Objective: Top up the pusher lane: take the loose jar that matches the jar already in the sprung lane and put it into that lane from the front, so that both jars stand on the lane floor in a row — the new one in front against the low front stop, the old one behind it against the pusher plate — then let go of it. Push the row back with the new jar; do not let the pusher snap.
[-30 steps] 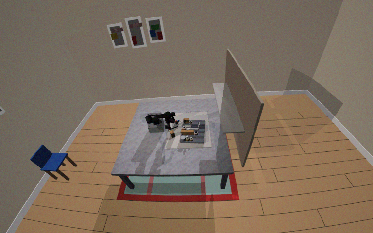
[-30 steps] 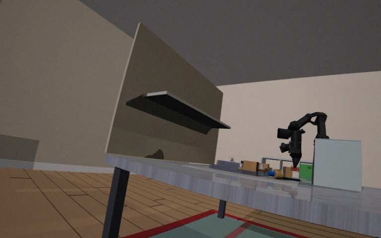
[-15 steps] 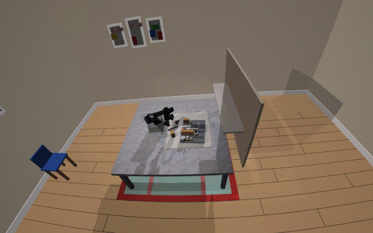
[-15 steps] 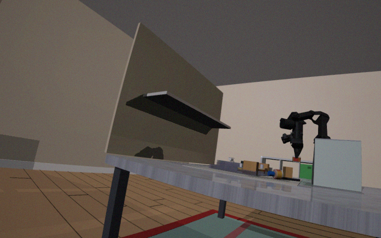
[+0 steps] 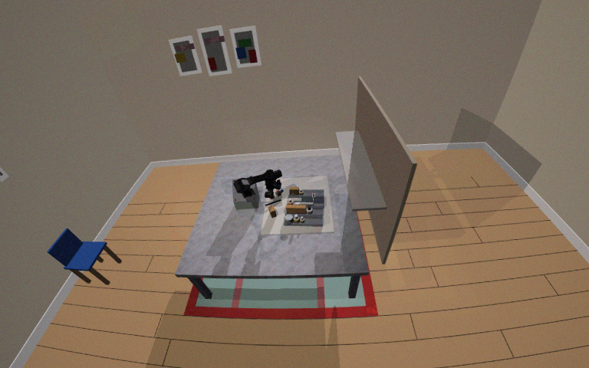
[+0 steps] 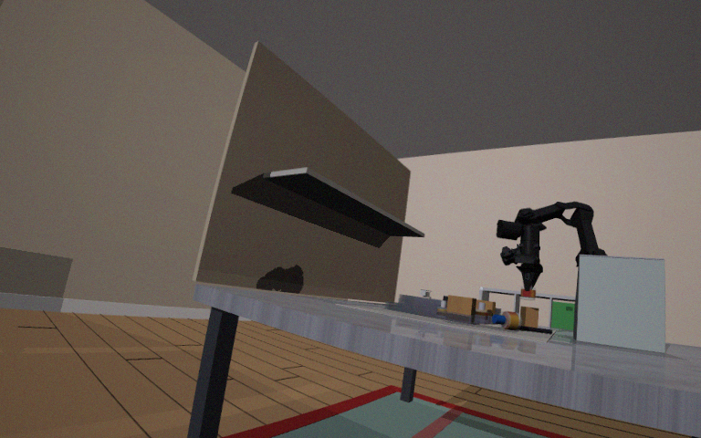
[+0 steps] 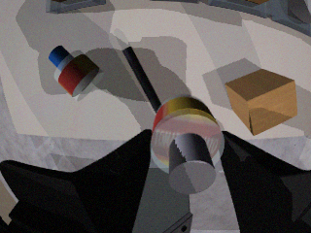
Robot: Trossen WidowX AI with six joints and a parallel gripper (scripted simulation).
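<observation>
The thin black rod is 11 cm below my gripper tip, 3 cm to the left of it and 1 cm behind it. Also, from my gripper tip: brown box (9 cm to the right, 8 cm below, 1 cm ahead); then shelf (64 cm ahead, 25 cm above, 10 cm to the left).
</observation>
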